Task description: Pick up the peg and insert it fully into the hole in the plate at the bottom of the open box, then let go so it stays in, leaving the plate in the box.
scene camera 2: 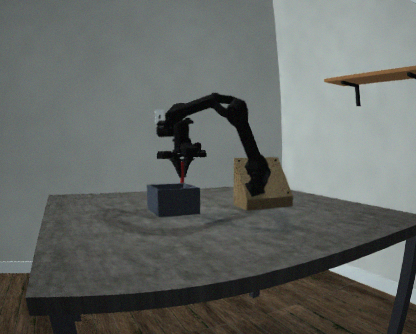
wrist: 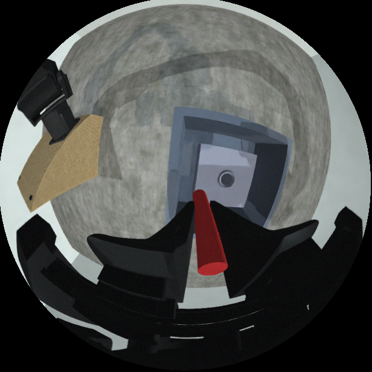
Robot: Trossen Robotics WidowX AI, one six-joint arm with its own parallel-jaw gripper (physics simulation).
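Frame: origin at the arm's base, x ahead, y left, z up, level; centimetres.
Where they show: gripper, fingertip midpoint: [scene camera 2: 182, 177]; arm's base at its link origin: [scene camera 2: 255, 188].
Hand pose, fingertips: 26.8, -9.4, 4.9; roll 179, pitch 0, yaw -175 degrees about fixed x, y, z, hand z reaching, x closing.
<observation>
Each offset is from my fingertips to the centre of the thing, as dx, dy, dz. Level surfaces: height alone.
The red peg @[+0.0, -0.1, +1.9] [scene camera 2: 182, 171] [wrist: 208, 237] is held upright between the fingertips of my gripper [scene camera 2: 183, 175] [wrist: 201, 205], which is shut on it. In the scene view the peg's lower end is about level with the rim of the open blue-grey box @[+4.5, +0.6, -8.0] [scene camera 2: 179, 202] [wrist: 178, 155]. The light grey plate [wrist: 211, 156] lies at the bottom of the box, with its round hole [wrist: 226, 179] uncovered. In the wrist view the hole appears up and to the right of the peg's far end. The plate is hidden by the box walls in the scene view.
The wooden block [scene camera 2: 277, 182] [wrist: 75, 155] with a sloped face stands to the right of the box in the scene view, at the arm's base. The grey table @[dz -12.9] [scene camera 2: 150, 260] [wrist: 140, 195] carries both. A wall shelf [scene camera 2: 375, 76] is at the upper right.
</observation>
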